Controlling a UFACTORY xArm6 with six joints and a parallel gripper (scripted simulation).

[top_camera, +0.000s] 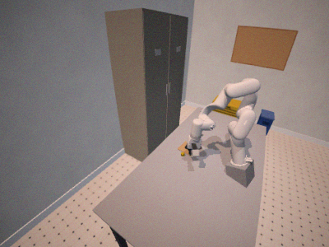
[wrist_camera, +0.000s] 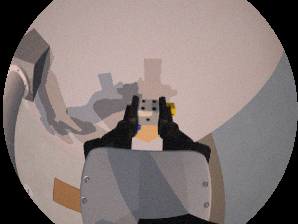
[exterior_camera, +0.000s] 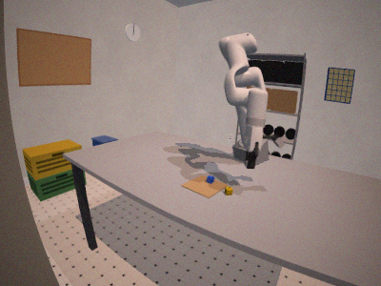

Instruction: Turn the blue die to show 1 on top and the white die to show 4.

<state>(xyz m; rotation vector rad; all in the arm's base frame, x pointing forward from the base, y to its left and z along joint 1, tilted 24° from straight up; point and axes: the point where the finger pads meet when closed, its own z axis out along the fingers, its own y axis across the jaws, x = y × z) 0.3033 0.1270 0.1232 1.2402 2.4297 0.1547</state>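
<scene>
My gripper is now 9 cm short of the yellow die, 4 cm to the left of it and 10 cm above it. Round my hand: blue die 6 cm ahead, 14 cm to the right, 10 cm below; then tan mat 9 cm ahead, 15 cm to the right, 11 cm below; then white die 1 cm below.
</scene>
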